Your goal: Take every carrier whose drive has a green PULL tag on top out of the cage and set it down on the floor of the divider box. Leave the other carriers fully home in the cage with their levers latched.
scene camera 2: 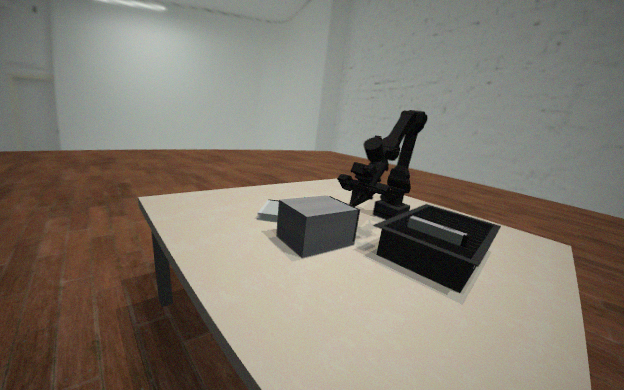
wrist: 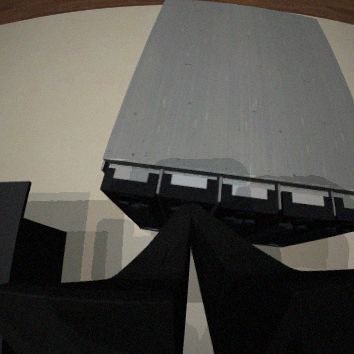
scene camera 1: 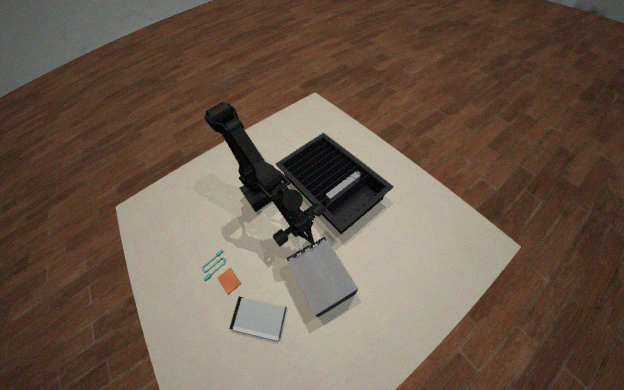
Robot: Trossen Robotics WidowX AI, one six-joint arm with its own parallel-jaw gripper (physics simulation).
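Pixels of known places: gripper, fingertip midpoint: (wrist: 188, 211) (scene camera 1: 312, 243); arm's base, link origin: (scene camera 2: 395, 203) (scene camera 1: 256, 187).
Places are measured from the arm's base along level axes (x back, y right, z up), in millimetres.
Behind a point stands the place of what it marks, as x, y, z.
The grey cage (scene camera 1: 322, 277) @(-480, -9, 58) (scene camera 2: 320, 230) @(-520, -80, 13) (wrist: 230, 90) @(-440, -25, 58) stands on the table. Several dark carrier fronts with white labels line its open face; one carrier front (wrist: 167, 194) @(-374, -59, 55) is second from the left in the wrist view. My gripper (scene camera 1: 312, 242) @(-368, -49, 47) (scene camera 2: 353, 205) @(-368, -49, 47) (wrist: 188, 211) @(-368, -49, 47) is shut and empty, its tips at or just before the lower part of that front; contact cannot be told. The levers are too dark or hidden to read. A light grey carrier (scene camera 1: 343, 185) @(-250, -273, 50) (scene camera 2: 437, 231) @(-259, -288, 36) is in the black divider box (scene camera 1: 365, 212) @(-357, -303, -46) (scene camera 2: 425, 260) @(-356, -309, -16). No green tag shows in these views.
A teal cable (scene camera 1: 224, 262) @(-194, 262, -55) and an orange square (scene camera 1: 229, 281) @(-272, 275, -56) lie on the table. A flat grey-white item with a dark edge (scene camera 1: 259, 319) @(-454, 235, -34) (scene camera 2: 269, 210) @(-492, 217, -34) lies beyond them. The divider box has raised walls close beside the arm.
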